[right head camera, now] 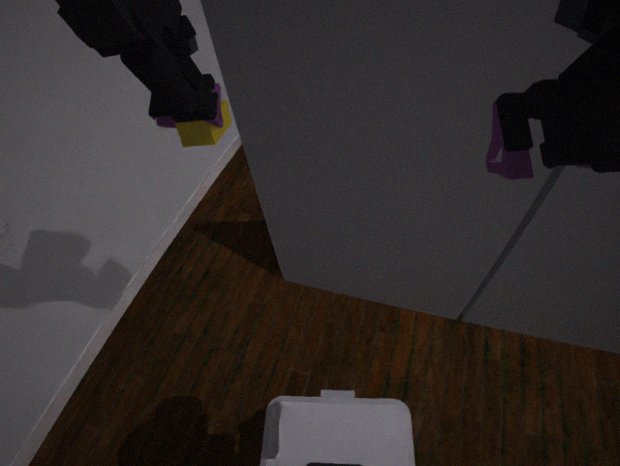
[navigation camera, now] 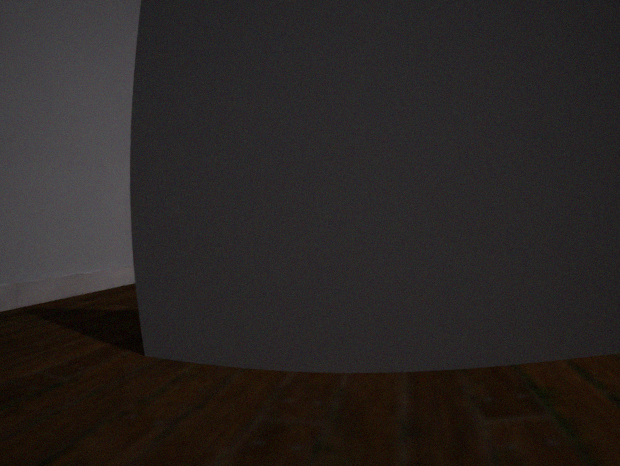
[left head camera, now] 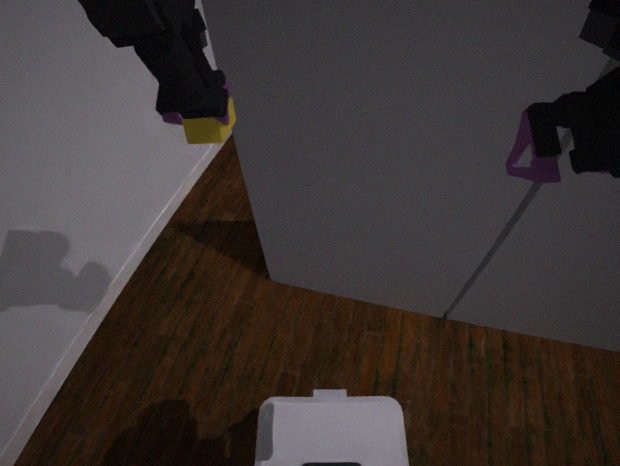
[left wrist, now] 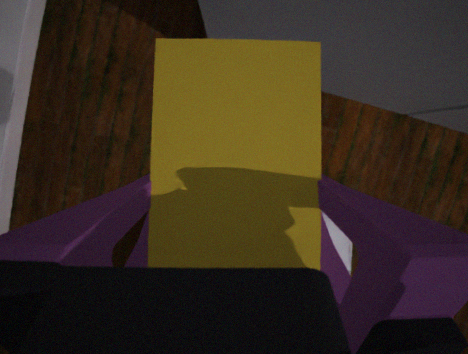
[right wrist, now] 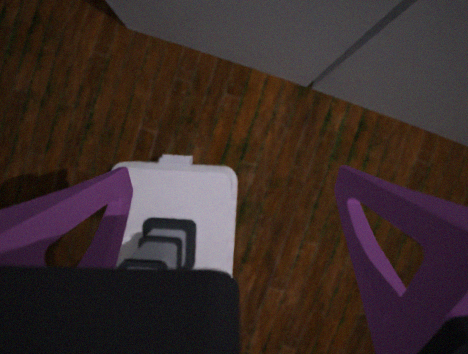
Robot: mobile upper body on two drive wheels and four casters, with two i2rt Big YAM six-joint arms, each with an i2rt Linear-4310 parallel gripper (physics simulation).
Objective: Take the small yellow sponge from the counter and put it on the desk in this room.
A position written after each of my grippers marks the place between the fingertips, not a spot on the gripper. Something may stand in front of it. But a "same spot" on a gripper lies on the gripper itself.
my left gripper: right head camera; left head camera; left wrist 234,177; not seen in the navigation camera view (out of frame); not seen in the right wrist view (out of frame)
my right gripper: right head camera; left head camera; right wrist 233,178; not seen in the navigation camera view (out of frame); not seen in the left wrist view (out of frame)
small yellow sponge: right head camera 194,133; left head camera 198,130; left wrist 235,161; not seen in the navigation camera view (out of frame); not seen in the right wrist view (out of frame)
same spot on my left gripper: (right head camera: 215,117) = (left head camera: 226,114)
same spot on my right gripper: (right head camera: 510,128) = (left head camera: 541,135)
